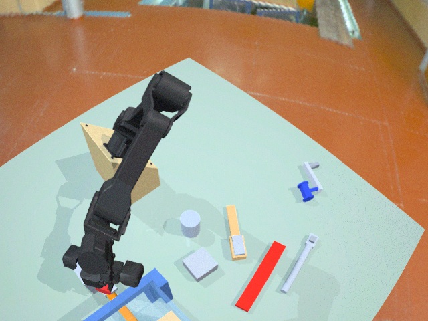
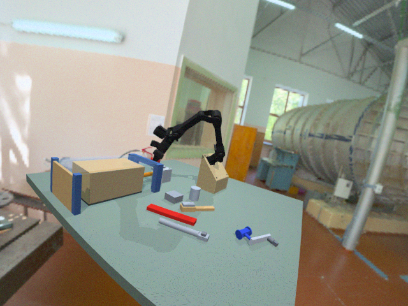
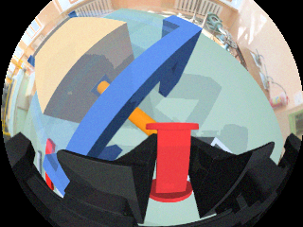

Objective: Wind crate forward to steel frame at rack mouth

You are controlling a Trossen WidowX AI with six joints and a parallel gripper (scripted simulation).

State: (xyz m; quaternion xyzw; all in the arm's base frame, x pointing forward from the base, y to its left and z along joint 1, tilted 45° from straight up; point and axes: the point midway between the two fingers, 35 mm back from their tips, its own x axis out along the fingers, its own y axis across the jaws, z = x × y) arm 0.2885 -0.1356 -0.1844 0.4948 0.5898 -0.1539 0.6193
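Now: the winch handle 5 cm behind my gripper tip, 1 cm to the left of it and 3 cm below it. The rest, counted from my gripper tip: pale grey winch 12 cm behind, 1 cm to the right, 10 cm below; then red knob 1 cm behind, 1 cm to the left; then blue frame 5 cm ahead, 3 cm below.
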